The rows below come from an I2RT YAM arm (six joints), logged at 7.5 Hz.
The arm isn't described. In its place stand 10 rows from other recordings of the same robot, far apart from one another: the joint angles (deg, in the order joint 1, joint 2, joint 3, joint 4, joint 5, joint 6), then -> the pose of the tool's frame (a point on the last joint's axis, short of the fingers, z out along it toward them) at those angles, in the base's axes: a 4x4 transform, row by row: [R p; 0 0 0 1], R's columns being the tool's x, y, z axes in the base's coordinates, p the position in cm.
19.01 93.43 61.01 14.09 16.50 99.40 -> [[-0.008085 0.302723 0.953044 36.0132], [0.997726 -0.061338 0.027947 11.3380], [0.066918 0.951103 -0.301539 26.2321], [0 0 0 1]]
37.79 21.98 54.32 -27.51 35.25 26.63 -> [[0.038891 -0.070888 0.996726 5.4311], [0.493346 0.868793 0.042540 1.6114], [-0.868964 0.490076 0.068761 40.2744], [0 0 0 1]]
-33.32 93.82 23.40 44.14 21.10 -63.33 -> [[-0.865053 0.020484 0.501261 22.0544], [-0.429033 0.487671 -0.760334 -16.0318], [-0.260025 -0.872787 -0.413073 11.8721], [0 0 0 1]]
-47.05 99.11 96.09 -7.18 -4.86 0.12 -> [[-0.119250 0.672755 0.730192 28.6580], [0.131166 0.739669 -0.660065 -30.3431], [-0.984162 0.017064 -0.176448 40.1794], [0 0 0 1]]
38.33 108.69 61.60 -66.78 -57.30 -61.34 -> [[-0.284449 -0.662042 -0.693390 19.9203], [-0.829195 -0.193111 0.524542 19.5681], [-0.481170 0.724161 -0.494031 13.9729], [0 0 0 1]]
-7.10 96.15 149.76 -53.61 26.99 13.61 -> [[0.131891 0.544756 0.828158 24.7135], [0.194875 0.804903 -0.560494 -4.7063], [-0.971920 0.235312 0.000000 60.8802], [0 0 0 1]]
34.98 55.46 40.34 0.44 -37.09 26.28 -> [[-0.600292 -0.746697 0.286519 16.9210], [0.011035 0.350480 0.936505 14.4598], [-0.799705 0.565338 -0.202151 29.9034], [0 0 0 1]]
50.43 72.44 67.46 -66.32 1.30 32.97 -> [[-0.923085 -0.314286 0.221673 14.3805], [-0.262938 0.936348 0.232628 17.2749], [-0.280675 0.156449 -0.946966 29.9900], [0 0 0 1]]
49.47 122.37 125.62 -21.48 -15.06 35.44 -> [[-0.684208 -0.610757 0.398542 32.1455], [0.061386 0.496311 0.865972 39.0211], [-0.726699 0.616970 -0.302088 37.6367], [0 0 0 1]]
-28.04 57.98 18.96 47.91 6.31 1.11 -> [[0.147281 0.560333 0.815067 18.8996], [-0.056627 0.827479 -0.558634 -10.5093], [-0.987472 0.036121 0.153602 24.6607], [0 0 0 1]]
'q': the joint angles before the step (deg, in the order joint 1, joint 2, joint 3, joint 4, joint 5, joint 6). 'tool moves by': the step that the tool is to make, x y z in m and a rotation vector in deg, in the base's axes. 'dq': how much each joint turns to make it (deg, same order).
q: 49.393 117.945 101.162 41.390 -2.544 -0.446
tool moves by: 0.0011 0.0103 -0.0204 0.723 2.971 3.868
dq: 0.531 2.195 -0.877 1.935 -1.935 3.862
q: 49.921 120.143 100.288 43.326 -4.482 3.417
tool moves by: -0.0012 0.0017 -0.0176 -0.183 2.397 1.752
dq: 0.173 0.350 -2.891 1.748 -0.793 2.203
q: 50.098 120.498 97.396 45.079 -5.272 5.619
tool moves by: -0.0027 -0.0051 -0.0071 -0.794 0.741 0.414
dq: -0.175 -1.229 -3.082 0.795 -0.528 0.270
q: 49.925 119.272 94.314 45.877 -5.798 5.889
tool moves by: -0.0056 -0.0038 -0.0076 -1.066 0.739 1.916
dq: 0.088 -1.338 -3.267 0.699 -1.756 0.526
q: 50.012 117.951 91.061 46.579 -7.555 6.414
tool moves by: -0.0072 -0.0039 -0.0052 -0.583 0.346 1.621
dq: 0.260 -1.484 -3.164 1.061 -1.320 0.353
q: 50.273 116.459 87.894 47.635 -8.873 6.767
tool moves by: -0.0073 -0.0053 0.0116 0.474 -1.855 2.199
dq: 0.094 -2.105 -0.966 0.349 -2.361 -0.350
